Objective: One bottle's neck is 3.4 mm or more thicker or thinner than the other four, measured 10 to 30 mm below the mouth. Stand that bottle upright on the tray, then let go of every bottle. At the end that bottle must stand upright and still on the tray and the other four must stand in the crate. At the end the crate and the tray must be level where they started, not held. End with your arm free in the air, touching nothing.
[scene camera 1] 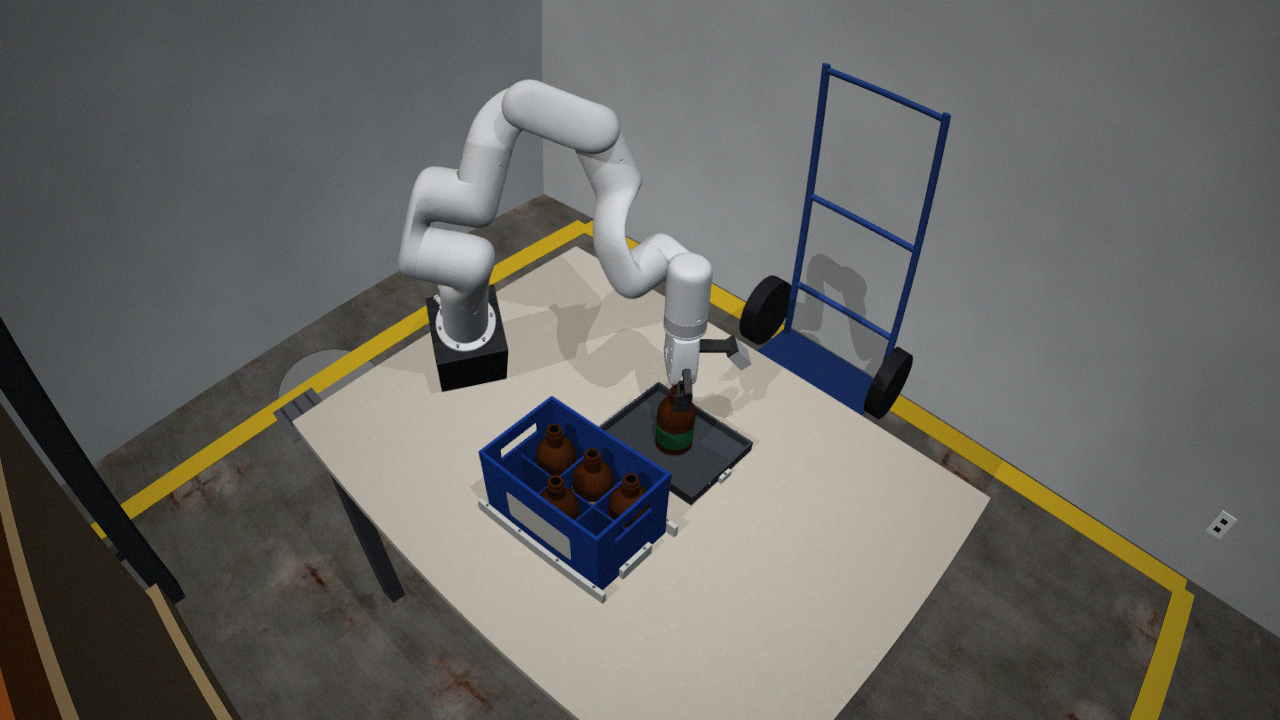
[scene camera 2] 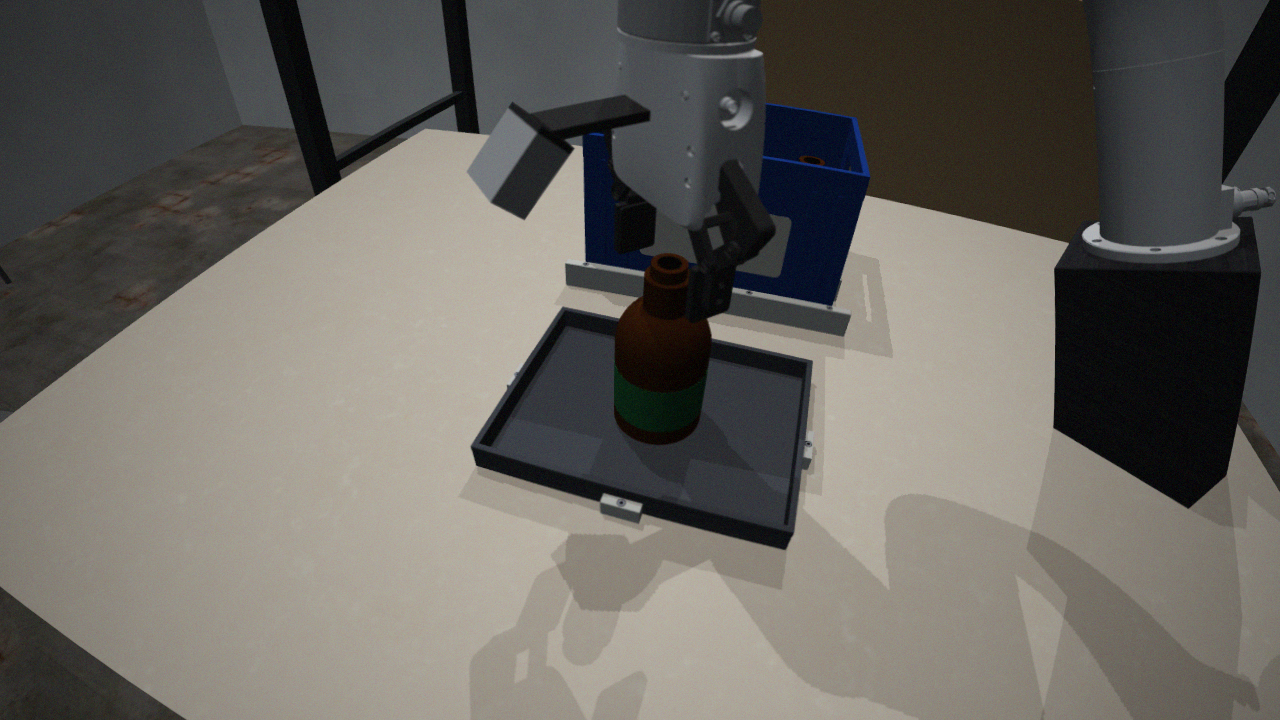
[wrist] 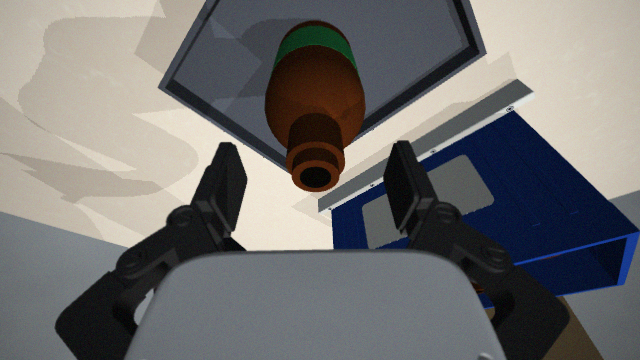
Path:
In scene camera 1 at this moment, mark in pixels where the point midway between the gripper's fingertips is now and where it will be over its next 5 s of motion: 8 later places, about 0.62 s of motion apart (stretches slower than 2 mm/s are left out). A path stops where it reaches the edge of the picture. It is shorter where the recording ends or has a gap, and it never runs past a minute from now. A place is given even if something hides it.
My gripper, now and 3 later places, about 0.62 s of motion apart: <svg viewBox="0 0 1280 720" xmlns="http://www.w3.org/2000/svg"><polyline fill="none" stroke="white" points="678,392 679,387 681,372 682,359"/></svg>

